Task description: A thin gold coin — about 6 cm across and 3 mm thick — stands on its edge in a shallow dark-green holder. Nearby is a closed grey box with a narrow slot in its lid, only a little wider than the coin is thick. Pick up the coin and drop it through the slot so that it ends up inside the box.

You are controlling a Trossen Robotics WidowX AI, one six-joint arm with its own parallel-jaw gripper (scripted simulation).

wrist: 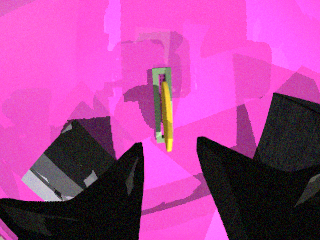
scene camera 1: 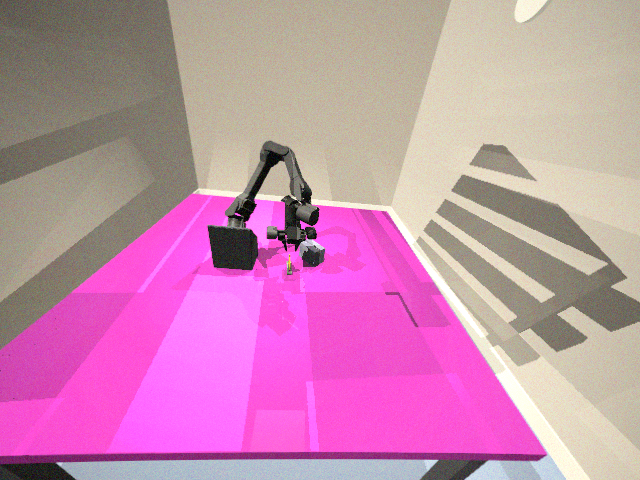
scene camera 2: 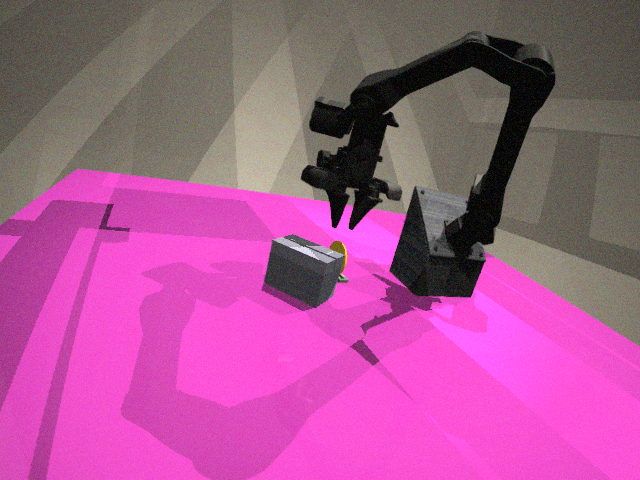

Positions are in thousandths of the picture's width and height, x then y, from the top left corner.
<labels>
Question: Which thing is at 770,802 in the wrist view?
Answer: My gripper.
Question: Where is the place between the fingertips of my gripper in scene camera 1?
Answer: At 454,524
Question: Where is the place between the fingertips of my gripper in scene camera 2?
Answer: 535,476
</labels>
